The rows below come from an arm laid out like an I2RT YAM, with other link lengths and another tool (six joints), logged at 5 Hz.
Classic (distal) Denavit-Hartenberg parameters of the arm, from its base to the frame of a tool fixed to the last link. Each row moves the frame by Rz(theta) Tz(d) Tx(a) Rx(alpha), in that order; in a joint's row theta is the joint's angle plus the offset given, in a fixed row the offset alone. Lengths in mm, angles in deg.
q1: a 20.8  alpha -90  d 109.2  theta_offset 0
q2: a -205.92  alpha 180  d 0  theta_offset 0
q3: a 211.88  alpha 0  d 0  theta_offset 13.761
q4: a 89.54  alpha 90  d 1.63  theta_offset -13.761
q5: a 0  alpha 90  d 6.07  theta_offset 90
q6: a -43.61  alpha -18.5  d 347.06  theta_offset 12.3
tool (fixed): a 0  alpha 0  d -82.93  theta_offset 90
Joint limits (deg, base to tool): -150..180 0..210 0..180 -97..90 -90..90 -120..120
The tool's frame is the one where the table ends.
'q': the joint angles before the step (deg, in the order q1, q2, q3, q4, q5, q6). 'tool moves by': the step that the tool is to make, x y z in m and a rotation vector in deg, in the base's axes. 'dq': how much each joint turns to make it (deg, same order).
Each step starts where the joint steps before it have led.
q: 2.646, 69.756, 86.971, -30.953, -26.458, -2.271
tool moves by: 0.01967, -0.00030, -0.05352, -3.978, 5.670, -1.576
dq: 1.790, 4.359, -0.394, -2.268, 4.285, -2.698
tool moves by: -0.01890, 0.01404, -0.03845, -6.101, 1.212, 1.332
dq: 4.312, -3.970, -6.406, -1.021, 5.017, -4.600
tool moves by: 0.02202, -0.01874, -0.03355, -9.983, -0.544, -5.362
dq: 3.731, 2.452, -0.917, 1.075, 12.466, -5.155
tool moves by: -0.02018, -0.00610, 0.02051, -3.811, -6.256, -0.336
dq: 2.115, -8.982, -6.698, 2.747, 4.339, -3.729
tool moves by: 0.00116, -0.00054, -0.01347, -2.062, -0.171, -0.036
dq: 0.604, -0.555, -3.121, 2.211, 1.347, -1.657
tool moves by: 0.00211, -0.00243, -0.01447, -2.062, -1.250, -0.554
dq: 0.791, -1.588, -5.637, 4.759, 2.102, -1.669
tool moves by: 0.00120, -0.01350, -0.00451, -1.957, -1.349, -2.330
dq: 0.106, -2.068, -3.327, 2.116, 3.075, -1.251
